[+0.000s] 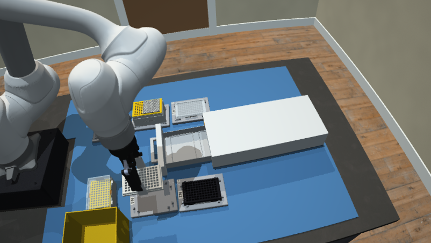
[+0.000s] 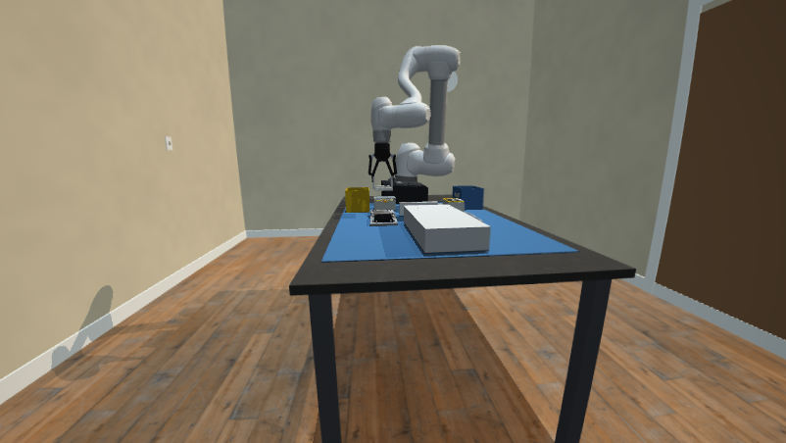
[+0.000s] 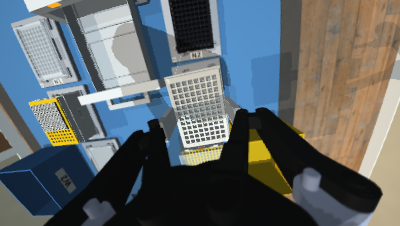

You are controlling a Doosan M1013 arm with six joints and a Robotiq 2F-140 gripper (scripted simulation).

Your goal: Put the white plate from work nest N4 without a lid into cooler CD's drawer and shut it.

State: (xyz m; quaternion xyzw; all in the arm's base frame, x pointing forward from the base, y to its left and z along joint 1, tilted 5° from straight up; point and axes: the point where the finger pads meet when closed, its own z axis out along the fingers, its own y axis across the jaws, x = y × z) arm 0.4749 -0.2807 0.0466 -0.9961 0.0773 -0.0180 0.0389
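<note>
Right now the white plate is 2 cm below my hand. Also, from my hand: yellow bin (20 cm behind, 10 cm to the right, 12 cm below); then tip box (17 cm behind, 5 cm to the left, 12 cm below); then black plate (17 cm ahead, 4 cm to the right, 14 cm below).
</note>
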